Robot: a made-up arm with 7 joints.
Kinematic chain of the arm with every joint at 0, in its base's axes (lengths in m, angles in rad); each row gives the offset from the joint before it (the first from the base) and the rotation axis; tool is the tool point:
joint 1: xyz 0 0 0.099 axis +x
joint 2: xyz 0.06 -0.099 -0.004 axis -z
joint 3: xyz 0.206 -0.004 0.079 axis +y
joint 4: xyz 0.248 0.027 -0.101 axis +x
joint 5: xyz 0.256 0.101 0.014 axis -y
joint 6: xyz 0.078 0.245 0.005 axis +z
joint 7: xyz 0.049 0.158 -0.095 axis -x
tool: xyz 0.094 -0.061 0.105
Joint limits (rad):
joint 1: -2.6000..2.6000
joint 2: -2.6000..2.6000
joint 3: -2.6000..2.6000
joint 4: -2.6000..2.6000
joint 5: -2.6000..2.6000
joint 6: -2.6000..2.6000
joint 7: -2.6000..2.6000
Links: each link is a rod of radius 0.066 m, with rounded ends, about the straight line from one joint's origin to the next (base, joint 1, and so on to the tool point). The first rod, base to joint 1, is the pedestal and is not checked.
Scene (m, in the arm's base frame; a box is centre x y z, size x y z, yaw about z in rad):
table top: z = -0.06
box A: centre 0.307 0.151 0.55 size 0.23 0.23 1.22 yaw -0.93
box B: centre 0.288 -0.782 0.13 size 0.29 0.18 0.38 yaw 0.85
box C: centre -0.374 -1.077 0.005 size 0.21 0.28 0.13 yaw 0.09
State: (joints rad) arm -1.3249 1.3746 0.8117 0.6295 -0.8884 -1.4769 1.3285
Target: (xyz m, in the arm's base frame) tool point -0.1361 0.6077 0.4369
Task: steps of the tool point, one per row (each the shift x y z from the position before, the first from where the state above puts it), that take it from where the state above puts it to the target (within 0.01 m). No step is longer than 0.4 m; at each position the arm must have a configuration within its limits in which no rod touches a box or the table.
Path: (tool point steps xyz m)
1: -0.0804 0.0578 0.0084
2: -0.0708 0.0760 0.0073
3: -0.0664 0.0872 0.0067
4: -0.0674 0.0910 0.0047
5: -0.0723 0.0869 -0.0004
6: -0.0737 0.2750 0.1632
7: -0.1073 0.3469 -0.0336
8: -0.1160 0.2719 -0.2565

